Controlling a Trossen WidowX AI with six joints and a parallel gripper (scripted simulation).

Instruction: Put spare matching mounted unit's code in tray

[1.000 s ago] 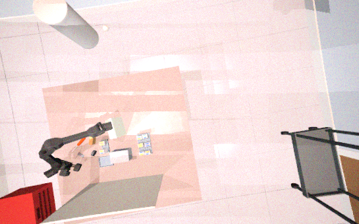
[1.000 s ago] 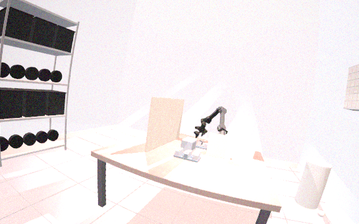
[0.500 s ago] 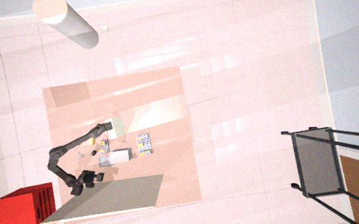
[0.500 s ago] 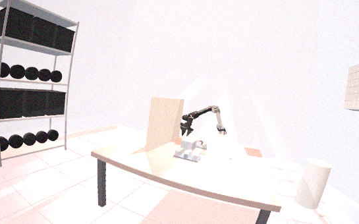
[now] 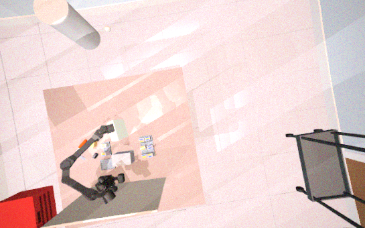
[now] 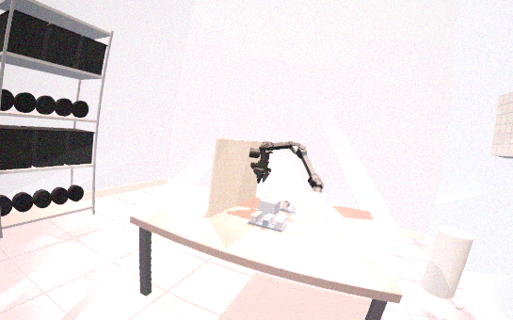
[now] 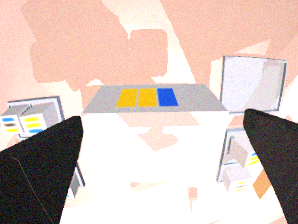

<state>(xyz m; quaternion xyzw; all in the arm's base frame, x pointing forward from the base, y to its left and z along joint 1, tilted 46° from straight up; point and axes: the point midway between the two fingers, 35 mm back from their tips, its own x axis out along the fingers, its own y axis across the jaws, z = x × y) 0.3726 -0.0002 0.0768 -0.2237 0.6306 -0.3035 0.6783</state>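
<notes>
Right now my gripper tip is 14 cm above the mounted unit, 9 cm past it and 2 cm to the right of it. The rest, counted from my gripper tip: beige board: 16 cm ahead, 3 cm above, 2 cm to the right.
</notes>
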